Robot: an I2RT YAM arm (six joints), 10 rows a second.
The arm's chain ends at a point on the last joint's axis. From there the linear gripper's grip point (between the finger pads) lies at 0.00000 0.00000 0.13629 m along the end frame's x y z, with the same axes.
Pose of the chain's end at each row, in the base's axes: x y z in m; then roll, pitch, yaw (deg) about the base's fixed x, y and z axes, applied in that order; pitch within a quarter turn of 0, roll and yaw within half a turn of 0:
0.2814, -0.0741, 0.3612, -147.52, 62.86, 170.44
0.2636, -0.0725, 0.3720, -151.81, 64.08, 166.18
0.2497, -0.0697, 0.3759, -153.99, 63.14, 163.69
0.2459, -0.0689, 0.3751, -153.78, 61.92, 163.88
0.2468, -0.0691, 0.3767, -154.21, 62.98, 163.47
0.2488, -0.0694, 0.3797, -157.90, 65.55, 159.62
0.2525, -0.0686, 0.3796, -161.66, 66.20, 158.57
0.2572, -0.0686, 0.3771, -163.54, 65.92, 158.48
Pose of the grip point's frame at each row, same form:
0.3701, -0.1633, 0.3088, -147.52, 62.86, 170.44
0.3531, -0.1608, 0.3195, -151.81, 64.08, 166.18
0.3378, -0.1577, 0.3206, -153.99, 63.14, 163.69
0.3328, -0.1567, 0.3175, -153.78, 61.92, 163.88
0.3347, -0.1570, 0.3210, -154.21, 62.98, 163.47
0.3387, -0.1575, 0.3274, -157.90, 65.55, 159.62
0.3470, -0.1518, 0.3274, -161.66, 66.20, 158.57
0.3540, -0.1483, 0.3238, -163.54, 65.92, 158.48

